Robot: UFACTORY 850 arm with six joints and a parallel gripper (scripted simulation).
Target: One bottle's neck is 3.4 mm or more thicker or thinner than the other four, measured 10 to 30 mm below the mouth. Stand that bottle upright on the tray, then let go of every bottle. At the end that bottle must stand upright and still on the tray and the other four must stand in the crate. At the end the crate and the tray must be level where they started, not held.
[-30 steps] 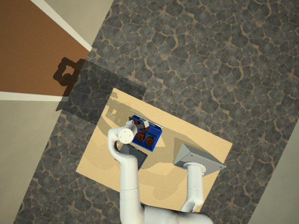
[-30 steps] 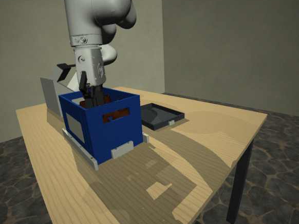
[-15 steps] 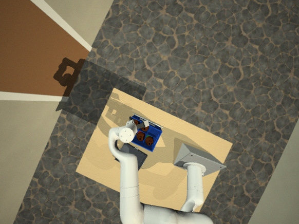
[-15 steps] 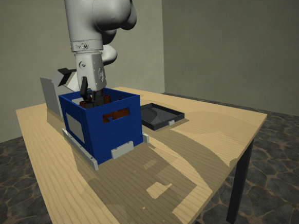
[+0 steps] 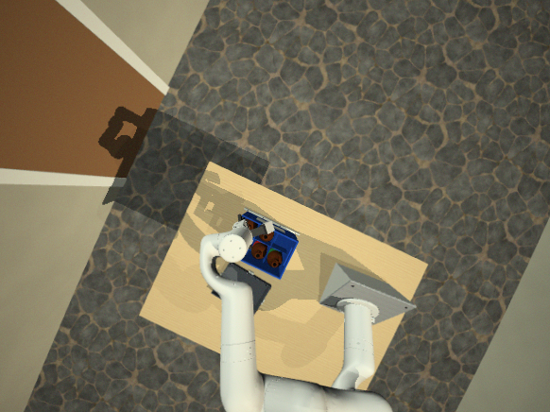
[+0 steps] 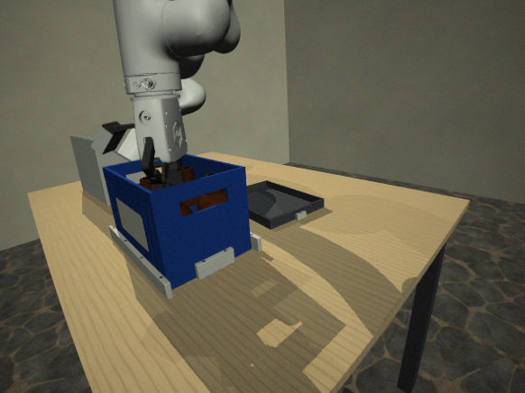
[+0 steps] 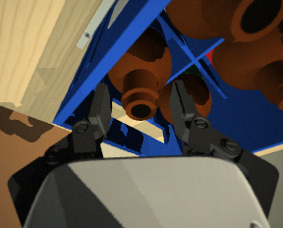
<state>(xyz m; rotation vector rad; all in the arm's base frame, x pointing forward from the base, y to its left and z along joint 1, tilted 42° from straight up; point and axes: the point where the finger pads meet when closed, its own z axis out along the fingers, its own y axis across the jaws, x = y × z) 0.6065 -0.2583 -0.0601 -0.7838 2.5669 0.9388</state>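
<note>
Right now the blue crate is 8 cm behind my hand, 6 cm to the left of it and 7 cm below it. From my hand the other things lie so: brown bottle: 16 cm behind, 11 cm to the left, 7 cm below; dark tray: 5 cm behind, 34 cm to the left, 15 cm below.
</note>
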